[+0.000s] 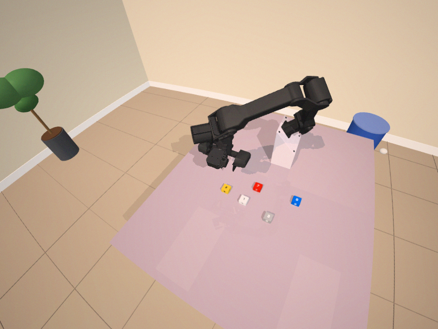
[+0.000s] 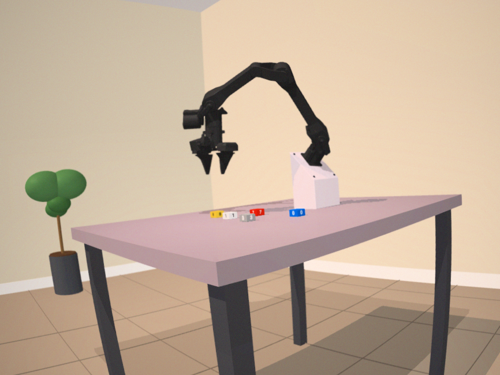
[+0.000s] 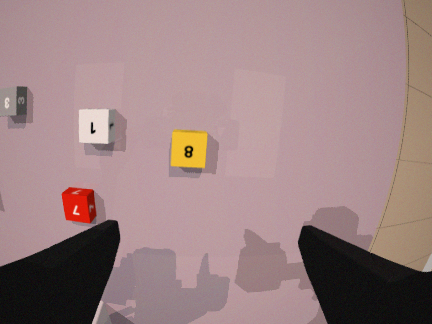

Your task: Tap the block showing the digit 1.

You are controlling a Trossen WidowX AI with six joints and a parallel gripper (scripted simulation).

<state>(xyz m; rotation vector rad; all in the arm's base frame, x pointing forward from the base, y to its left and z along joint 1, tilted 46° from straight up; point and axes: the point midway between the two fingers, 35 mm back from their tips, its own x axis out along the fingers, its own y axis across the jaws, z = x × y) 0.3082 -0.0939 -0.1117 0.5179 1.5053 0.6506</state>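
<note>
Right now my gripper tip is 1 cm short of the yellow block, 1 cm to the right of it and 13 cm above it. Also, from my gripper tip: blue block: 8 cm behind, 30 cm to the left, 13 cm below.
</note>
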